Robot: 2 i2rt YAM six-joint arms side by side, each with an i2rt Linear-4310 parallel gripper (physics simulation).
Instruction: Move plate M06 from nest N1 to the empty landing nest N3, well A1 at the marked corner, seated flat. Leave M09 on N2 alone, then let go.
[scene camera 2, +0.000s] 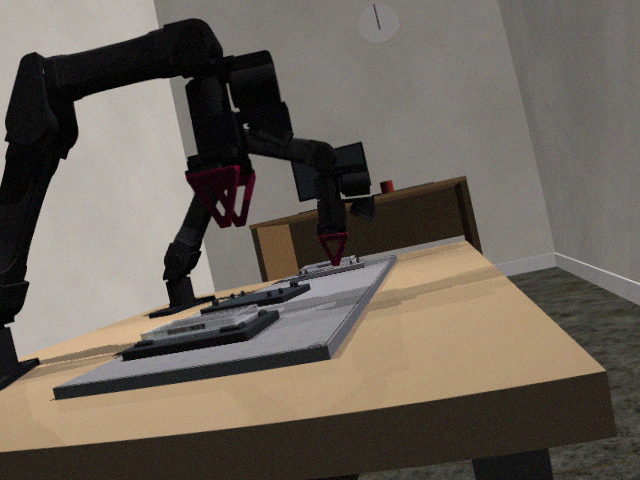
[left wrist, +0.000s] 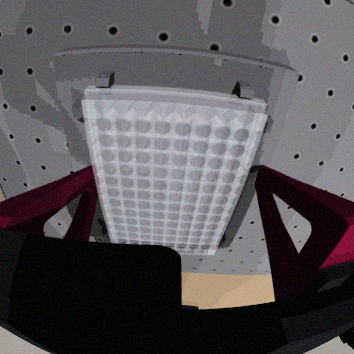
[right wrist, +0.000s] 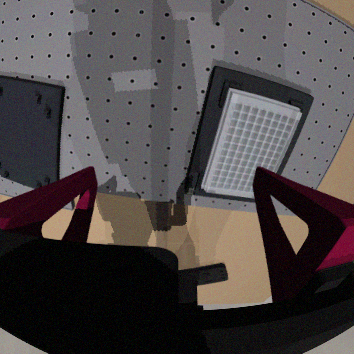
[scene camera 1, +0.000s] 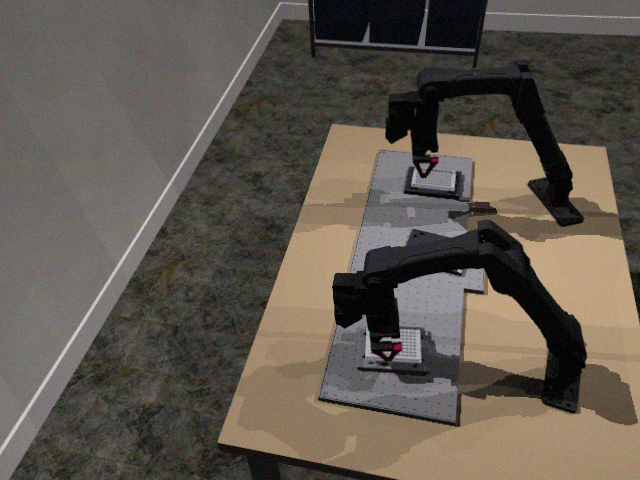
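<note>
A clear-white well plate (scene camera 1: 410, 345) (left wrist: 172, 165) sits in a grey nest (scene camera 1: 364, 364) (left wrist: 175, 67) at the near end in scene camera 1. My left gripper (scene camera 1: 387, 358) (scene camera 2: 336, 263) (left wrist: 176, 173) is open and low, with its fingertips at the plate's two long sides. A second white plate (scene camera 1: 443, 180) (scene camera 2: 199, 324) (right wrist: 250, 145) sits in a dark nest (scene camera 1: 431, 194) (right wrist: 206, 112). My right gripper (scene camera 1: 424, 175) (scene camera 2: 232, 225) (right wrist: 174, 175) is open and empty, well above the board. An empty dark nest (scene camera 1: 421, 237) (right wrist: 30, 130) lies between them, partly hidden by the left arm in scene camera 1. Plate names are not readable.
All three nests stand on a grey perforated board (scene camera 1: 390, 395) (scene camera 2: 320, 338) (right wrist: 125, 47) on a wooden table (scene camera 1: 281, 320) (scene camera 2: 439, 330). The left arm (scene camera 1: 434, 255) passes over the middle of the board in scene camera 1. Small upright posts stand on the empty nest.
</note>
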